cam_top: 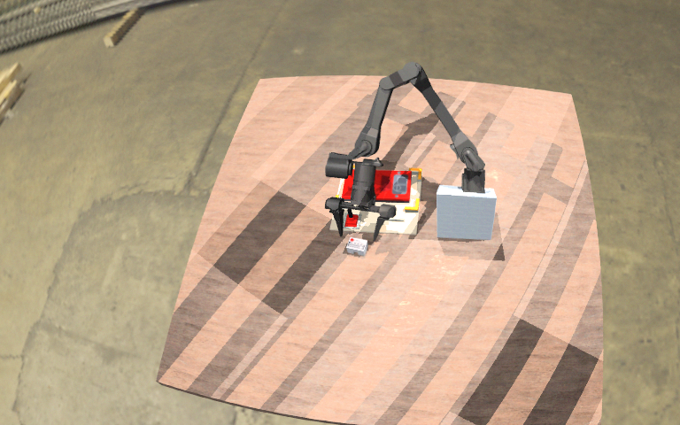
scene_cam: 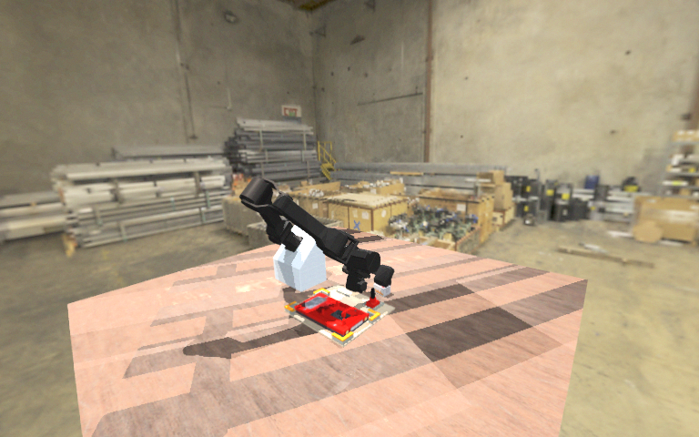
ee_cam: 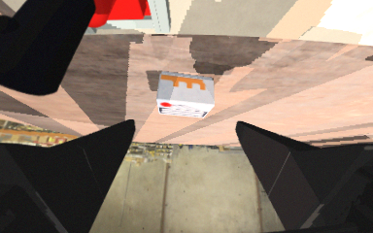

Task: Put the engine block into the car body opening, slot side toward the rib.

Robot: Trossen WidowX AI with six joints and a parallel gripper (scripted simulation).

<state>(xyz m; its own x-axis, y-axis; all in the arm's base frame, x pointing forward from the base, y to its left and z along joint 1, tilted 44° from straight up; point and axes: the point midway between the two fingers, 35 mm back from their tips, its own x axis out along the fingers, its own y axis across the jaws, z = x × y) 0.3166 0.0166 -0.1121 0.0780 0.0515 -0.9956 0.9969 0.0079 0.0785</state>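
The engine block is 3 cm below my gripper tip and 1 cm to the left of it. From my gripper tip the other things lie so: beige base plate 18 cm to the right, 3 cm below, 2 cm behind.
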